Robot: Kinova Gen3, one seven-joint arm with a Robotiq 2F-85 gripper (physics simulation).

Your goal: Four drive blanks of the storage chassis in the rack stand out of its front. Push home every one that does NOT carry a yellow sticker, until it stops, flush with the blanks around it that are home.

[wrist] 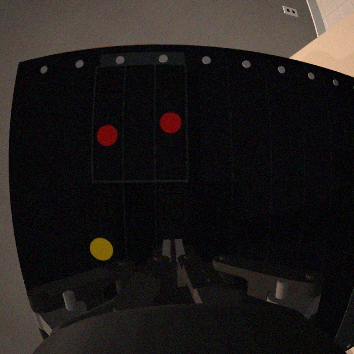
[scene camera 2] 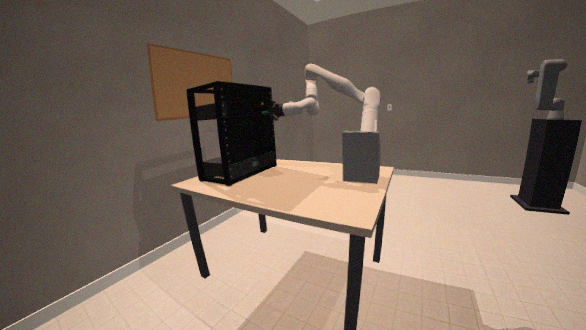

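Seen in the pictures: gripper, between the fingertips: [wrist: 172,251] [scene camera 2: 264,112]; arm's base, origin of its link: [scene camera 2: 368,137].
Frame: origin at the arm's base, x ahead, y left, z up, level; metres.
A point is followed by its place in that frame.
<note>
The black rack [scene camera 2: 250,135] @[y 0.145, x 0.697, z 0.030 m] [wrist: 55,150] @[y -0.021, x 0.699, z 0.284 m] stands on the table. In the wrist view the storage chassis [wrist: 142,58] @[y -0.113, x 0.700, z 0.196 m] shows dark blanks divided by faint lines. One blank carries a red sticker [wrist: 107,135] @[y -0.031, x 0.684, z 0.225 m], another carries a second red sticker [wrist: 170,122] @[y -0.042, x 0.684, z 0.168 m], and a yellow sticker [wrist: 101,249] @[y 0.060, x 0.648, z 0.225 m] shows lower left. In the scene view a yellow spot [scene camera 2: 262,103] @[y 0.057, x 0.648, z 0.227 m] and a small green spot [scene camera 2: 265,112] show on the front. My gripper [scene camera 2: 269,112] @[y 0.058, x 0.640, z 0.170 m] [wrist: 172,251] @[y 0.058, x 0.640, z 0.170 m] is shut and empty at the rack front, right of the yellow sticker in the wrist view. Darkness hides how far each blank stands out and whether the fingertips touch one.
The arm's grey pedestal [scene camera 2: 361,157] @[y 0.060, x 0.025, z -0.098 m] stands on the table [scene camera 2: 330,205] @[y 0.393, x 0.084, z -0.240 m], to the right of the rack. A row of round light screw heads [wrist: 206,60] @[y -0.112, x 0.699, z 0.130 m] lines the rack's edge. An orange board [scene camera 2: 187,75] hangs behind the rack. Another arm [scene camera 2: 546,85] stands far right.
</note>
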